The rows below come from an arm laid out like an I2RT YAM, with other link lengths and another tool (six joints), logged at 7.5 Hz.
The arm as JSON. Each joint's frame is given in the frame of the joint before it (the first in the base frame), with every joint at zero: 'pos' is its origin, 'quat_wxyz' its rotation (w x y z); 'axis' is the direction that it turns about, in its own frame. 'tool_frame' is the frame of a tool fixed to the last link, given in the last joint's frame.
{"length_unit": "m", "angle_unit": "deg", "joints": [
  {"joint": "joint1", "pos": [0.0, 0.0, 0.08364], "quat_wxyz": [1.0, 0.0, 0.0, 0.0], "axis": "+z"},
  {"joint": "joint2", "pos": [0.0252, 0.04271, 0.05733], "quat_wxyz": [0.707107, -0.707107, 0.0, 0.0], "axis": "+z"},
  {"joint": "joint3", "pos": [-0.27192, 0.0, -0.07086], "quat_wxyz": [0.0, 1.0, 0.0, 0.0], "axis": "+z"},
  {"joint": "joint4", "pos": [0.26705, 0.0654, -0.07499], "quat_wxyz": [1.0, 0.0, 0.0, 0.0], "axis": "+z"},
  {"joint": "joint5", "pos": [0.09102, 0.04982, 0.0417], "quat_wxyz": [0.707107, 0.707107, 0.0, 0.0], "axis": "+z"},
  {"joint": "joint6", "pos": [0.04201, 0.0, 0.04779], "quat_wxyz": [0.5, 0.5, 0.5, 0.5], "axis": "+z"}
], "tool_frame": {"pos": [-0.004, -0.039, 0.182], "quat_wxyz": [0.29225, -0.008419, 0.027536, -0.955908]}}
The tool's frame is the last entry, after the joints.
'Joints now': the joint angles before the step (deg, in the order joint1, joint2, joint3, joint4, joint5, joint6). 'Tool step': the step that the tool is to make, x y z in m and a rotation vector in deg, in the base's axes. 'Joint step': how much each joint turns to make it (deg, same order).
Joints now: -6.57 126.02 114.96 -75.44 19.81 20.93
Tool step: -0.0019 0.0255 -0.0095 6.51 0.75 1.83
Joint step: 0.03 -0.01 0.00 -1.06 -6.47 -1.53
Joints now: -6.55 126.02 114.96 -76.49 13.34 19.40
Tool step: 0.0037 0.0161 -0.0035 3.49 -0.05 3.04
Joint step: 0.10 0.00 0.00 0.23 -3.60 -2.84
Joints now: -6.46 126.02 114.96 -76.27 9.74 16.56
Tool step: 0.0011 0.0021 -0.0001 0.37 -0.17 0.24
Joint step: 0.07 -0.01 0.00 0.15 -0.39 -0.16
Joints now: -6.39 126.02 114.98 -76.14 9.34 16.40
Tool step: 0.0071 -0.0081 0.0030 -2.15 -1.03 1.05
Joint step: -0.07 -0.01 -0.01 1.50 1.95 -1.26
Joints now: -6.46 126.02 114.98 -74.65 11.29 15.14
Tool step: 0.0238 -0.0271 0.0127 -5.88 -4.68 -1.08
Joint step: -0.43 0.00 -0.02 5.35 5.33 0.00
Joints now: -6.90 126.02 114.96 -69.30 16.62 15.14
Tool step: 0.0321 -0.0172 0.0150 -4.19 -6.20 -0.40
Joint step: -0.11 0.28 0.00 7.10 3.38 -0.51
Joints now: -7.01 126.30 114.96 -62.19 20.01 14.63
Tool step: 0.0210 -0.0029 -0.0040 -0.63 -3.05 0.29
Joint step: 0.00 1.49 -0.03 4.76 0.15 -0.38
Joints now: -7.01 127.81 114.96 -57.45 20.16 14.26
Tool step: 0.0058 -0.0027 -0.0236 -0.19 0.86 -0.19
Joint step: -0.08 2.82 -0.01 1.99 0.31 0.01
